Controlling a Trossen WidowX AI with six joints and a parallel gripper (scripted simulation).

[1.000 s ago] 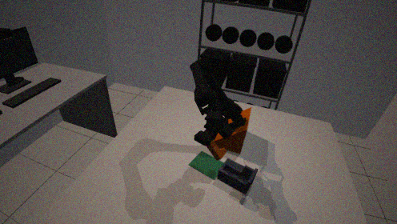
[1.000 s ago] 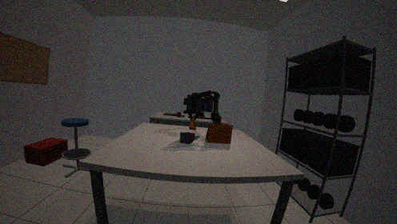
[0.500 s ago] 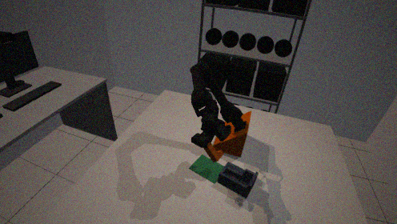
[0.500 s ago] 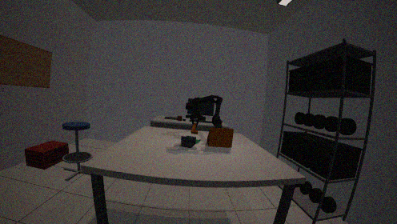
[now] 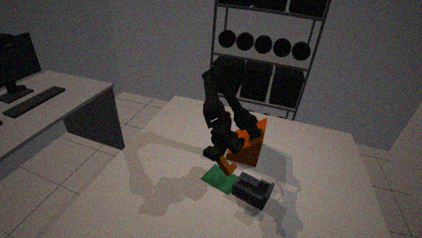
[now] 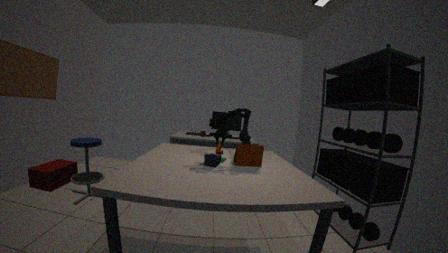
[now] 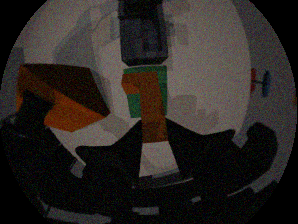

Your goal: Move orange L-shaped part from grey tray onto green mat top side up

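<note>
The green mat is 2 cm to the left of my gripper tip and 14 cm below it. From my gripper tip the other things lie so: orange L-shaped part: 4 cm to the left, 3 cm below.
</note>
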